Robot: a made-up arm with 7 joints. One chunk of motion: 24 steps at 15 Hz.
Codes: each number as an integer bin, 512 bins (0 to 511) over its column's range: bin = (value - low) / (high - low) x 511, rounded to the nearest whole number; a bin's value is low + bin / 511 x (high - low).
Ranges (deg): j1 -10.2..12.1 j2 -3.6..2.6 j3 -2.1..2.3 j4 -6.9..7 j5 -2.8..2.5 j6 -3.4..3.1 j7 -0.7..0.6
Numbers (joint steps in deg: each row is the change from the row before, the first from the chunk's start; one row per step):
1: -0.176 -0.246 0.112 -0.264 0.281 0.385 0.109
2: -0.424 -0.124 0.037 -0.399 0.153 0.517 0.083
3: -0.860 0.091 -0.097 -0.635 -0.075 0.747 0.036
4: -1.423 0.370 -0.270 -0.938 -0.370 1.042 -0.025
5: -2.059 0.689 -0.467 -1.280 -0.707 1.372 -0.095
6: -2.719 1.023 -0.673 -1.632 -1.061 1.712 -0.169
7: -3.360 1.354 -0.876 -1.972 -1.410 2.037 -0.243
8: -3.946 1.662 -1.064 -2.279 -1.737 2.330 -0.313
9: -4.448 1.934 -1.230 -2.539 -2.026 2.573 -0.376
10: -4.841 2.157 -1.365 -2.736 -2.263 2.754 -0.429
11: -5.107 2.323 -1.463 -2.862 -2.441 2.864 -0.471
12: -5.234 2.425 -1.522 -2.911 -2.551 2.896 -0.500
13: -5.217 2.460 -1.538 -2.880 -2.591 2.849 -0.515
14: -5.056 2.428 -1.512 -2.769 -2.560 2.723 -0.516
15: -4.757 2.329 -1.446 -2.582 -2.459 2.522 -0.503
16: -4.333 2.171 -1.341 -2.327 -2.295 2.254 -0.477
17: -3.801 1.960 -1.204 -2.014 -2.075 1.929 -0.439
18: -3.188 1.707 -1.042 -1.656 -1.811 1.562 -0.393
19: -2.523 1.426 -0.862 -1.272 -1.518 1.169 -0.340
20: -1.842 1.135 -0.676 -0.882 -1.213 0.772 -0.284
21: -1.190 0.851 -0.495 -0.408 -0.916 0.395 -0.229
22: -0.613 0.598 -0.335 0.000 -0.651 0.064 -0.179
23: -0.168 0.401 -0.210 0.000 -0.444 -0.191 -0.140
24: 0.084 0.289 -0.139 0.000 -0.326 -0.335 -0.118
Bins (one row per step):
1: 230 276 257 244 297 298 318
2: 224 286 248 239 285 308 308
3: 214 304 233 230 263 326 289
4: 201 327 213 219 234 349 265
5: 187 353 190 207 202 375 238
6: 171 381 166 194 168 402 209
7: 157 408 142 181 134 427 180
8: 143 434 120 170 102 450 152
9: 132 456 101 160 75 470 127
10: 123 474 85 153 52 484 107
11: 117 488 74 148 35 492 90
12: 114 497 67 147 24 495 79
13: 114 499 65 148 20 491 73
14: 118 497 68 152 23 481 72
15: 125 489 76 159 33 466 77
16: 134 476 88 168 49 444 88
17: 147 458 104 180 70 419 103
18: 161 437 123 193 95 390 121
19: 176 414 144 207 124 359 142
20: 192 390 165 221 153 328 164
21: 206 367 186 239 182 298 185
22: 220 346 205 254 207 272 205
23: 230 330 219 254 227 252 220
24: 236 321 228 254 239 241 229

